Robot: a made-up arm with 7 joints. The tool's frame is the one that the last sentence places.
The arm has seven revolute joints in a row. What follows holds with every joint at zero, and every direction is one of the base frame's.
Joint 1 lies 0.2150 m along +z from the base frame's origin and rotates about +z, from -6.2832 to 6.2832 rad.
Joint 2 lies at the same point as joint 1 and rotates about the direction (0, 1, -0.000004), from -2.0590 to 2.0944 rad.
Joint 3 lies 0.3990 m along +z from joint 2 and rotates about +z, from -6.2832 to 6.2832 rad.
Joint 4 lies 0.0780 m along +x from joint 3 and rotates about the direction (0, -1, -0.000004), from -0.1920 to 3.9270 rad.
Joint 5 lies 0.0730 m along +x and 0.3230 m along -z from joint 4 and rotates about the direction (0, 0.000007, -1), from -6.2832 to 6.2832 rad.
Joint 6 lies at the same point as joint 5 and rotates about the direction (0, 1, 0.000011), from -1.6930 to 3.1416 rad.
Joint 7 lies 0.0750 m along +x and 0.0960 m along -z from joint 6 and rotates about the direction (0, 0.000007, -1), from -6.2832 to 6.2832 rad.
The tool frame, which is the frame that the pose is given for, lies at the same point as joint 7; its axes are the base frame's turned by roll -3.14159, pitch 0.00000 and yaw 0.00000 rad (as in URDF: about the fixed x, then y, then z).
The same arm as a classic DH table. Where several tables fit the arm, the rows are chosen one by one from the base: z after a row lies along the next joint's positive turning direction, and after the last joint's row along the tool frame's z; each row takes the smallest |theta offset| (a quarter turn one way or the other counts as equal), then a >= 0, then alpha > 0; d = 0 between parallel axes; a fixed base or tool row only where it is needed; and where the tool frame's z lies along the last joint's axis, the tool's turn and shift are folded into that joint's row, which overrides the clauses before.
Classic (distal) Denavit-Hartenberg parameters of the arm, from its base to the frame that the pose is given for. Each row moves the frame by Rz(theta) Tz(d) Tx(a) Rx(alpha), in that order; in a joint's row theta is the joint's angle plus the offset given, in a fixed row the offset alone. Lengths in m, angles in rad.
joint 1: theta0 0  d 0.215  a 0  alpha -1.5708
joint 2: theta0 0  d 0  a 0  alpha 1.5708
joint 3: theta0 0  d 0.399  a 0.078  alpha 1.5708
joint 4: theta0 0  d 0  a 0.073  alpha 1.5708
joint 5: theta0 0  d 0.323  a 0  alpha 1.5708
joint 6: theta0 0  d 0  a 0.075  alpha -1.5708
joint 7: theta0 0  d 0.096  a 0  alpha 0
Joint limits (rad, base to tool): -6.2832..6.2832 -2.059..2.0944 -6.2832..6.2832 -0.192..3.927 -6.2832..6.2832 -1.693..3.1416 -6.2832..6.2832

